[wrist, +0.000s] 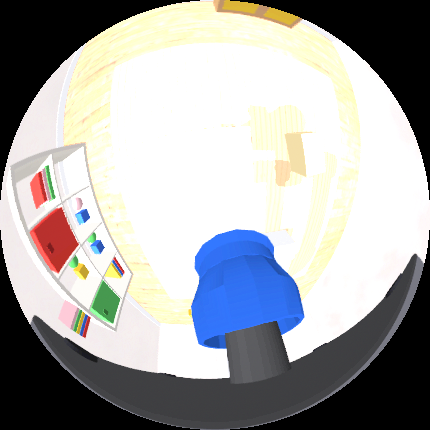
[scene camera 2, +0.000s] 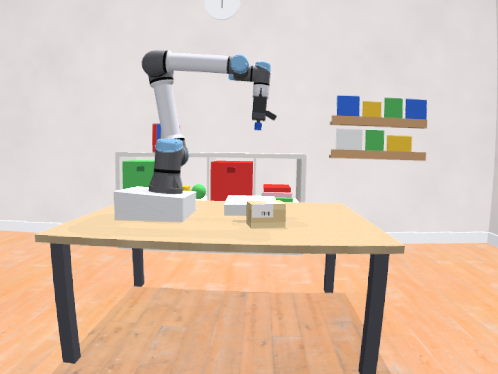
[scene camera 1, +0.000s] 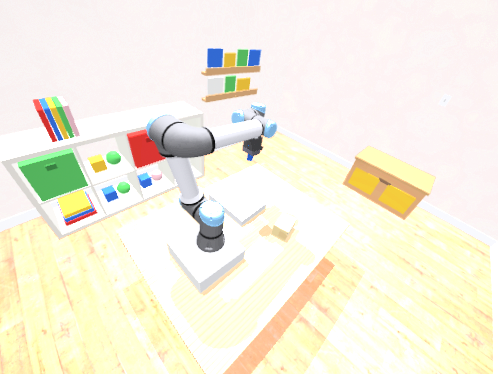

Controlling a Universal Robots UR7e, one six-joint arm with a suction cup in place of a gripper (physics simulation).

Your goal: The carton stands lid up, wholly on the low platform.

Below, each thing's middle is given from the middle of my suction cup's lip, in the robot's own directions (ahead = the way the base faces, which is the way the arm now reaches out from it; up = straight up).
I see my suction cup 350 mm above the tan carton [scene camera 2: 264,213], 330 mm to the left of it and 40 mm short of it.
